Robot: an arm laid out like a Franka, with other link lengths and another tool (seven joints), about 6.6 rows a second.
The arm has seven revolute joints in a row. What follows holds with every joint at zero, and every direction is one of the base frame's. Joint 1 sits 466.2 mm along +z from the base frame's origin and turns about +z. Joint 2 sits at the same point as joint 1 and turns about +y. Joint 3 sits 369.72 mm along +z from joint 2 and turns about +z. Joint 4 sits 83.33 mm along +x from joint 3 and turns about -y. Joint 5 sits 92.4 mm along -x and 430.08 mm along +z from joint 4 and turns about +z. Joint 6 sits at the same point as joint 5 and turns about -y. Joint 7 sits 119.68 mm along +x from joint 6 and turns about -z. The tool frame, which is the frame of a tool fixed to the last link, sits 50 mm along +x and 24 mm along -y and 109.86 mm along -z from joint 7; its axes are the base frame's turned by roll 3.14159, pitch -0.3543 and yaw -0.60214 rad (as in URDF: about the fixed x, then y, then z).
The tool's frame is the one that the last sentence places.
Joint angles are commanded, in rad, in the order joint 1, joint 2, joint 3, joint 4, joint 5, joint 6, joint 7. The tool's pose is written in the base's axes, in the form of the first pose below.
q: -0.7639 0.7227 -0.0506 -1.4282 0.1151 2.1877 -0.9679
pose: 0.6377, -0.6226, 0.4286, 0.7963, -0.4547, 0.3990, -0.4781, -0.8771, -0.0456
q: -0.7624 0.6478 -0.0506 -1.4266 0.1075 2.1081 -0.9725
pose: 0.6347, -0.6153, 0.4823, 0.8036, -0.4437, 0.3968, -0.4648, -0.8841, -0.0472
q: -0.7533 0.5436 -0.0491 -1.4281 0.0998 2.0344 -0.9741
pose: 0.6321, -0.5984, 0.5600, 0.8035, -0.4194, 0.4225, -0.4461, -0.8941, -0.0393
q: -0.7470 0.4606 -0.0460 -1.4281 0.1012 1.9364 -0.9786
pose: 0.6243, -0.5777, 0.6145, 0.8132, -0.4103, 0.4127, -0.4283, -0.9021, -0.0530
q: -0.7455 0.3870 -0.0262 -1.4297 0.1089 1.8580 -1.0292
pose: 0.6211, -0.5483, 0.6624, 0.8371, -0.3548, 0.4164, -0.3593, -0.9306, -0.0704
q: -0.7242 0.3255 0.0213 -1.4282 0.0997 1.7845 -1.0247
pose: 0.6382, -0.4951, 0.7014, 0.8609, -0.3006, 0.4105, -0.2929, -0.9525, -0.0833
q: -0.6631 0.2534 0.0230 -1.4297 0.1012 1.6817 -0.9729
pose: 0.6455, -0.4374, 0.7403, 0.8781, -0.2916, 0.3793, -0.2745, -0.9564, -0.0996
